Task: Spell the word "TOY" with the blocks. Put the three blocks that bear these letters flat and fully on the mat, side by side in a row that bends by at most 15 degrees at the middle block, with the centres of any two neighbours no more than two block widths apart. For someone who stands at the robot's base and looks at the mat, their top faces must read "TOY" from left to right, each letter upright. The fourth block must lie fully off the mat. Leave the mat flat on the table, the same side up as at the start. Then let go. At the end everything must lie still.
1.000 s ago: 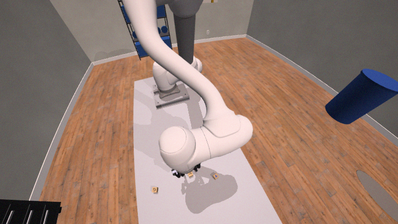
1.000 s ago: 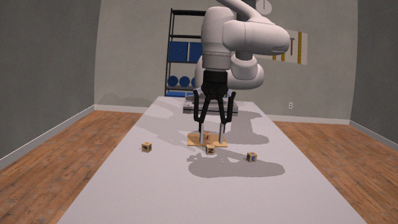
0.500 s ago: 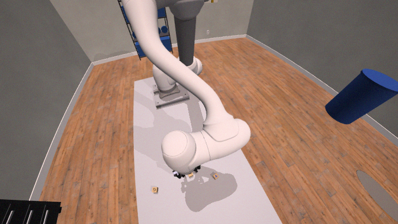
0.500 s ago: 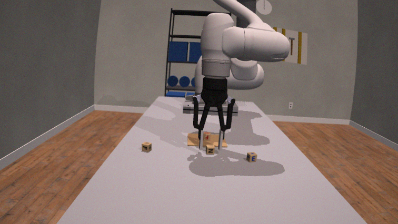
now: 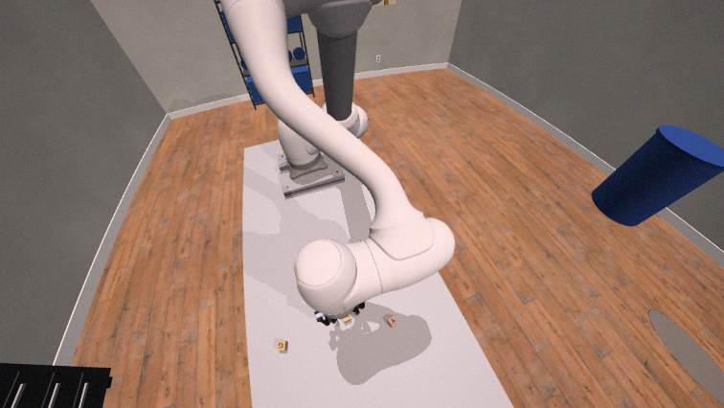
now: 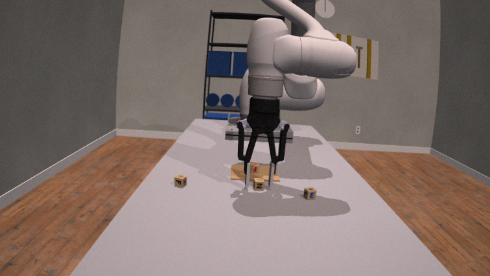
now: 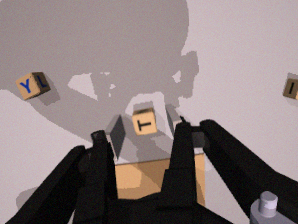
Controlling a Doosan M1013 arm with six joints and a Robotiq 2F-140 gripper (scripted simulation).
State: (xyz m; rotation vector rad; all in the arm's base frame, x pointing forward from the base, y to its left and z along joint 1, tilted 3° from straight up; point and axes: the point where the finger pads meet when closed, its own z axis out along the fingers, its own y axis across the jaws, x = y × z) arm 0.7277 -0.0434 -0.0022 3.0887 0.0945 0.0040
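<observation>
Right now my hand is 3 cm above the T block. Also, from my hand: tan mat: 13 cm behind, 4 cm below.
</observation>
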